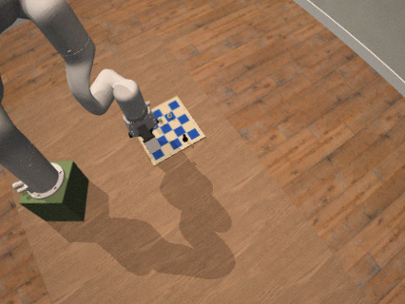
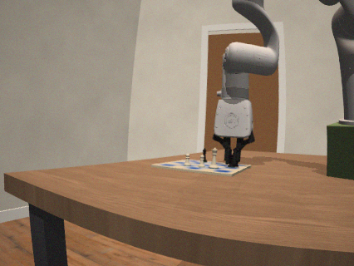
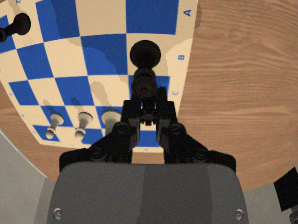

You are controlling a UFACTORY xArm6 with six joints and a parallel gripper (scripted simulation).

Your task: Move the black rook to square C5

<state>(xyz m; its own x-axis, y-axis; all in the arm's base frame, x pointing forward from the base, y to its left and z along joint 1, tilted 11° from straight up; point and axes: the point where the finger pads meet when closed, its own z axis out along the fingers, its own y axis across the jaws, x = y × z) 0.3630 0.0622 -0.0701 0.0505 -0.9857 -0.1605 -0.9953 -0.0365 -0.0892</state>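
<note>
Now: hand 8 cm short of the blue-and-cream chessboard and 3 cm above it.
</note>
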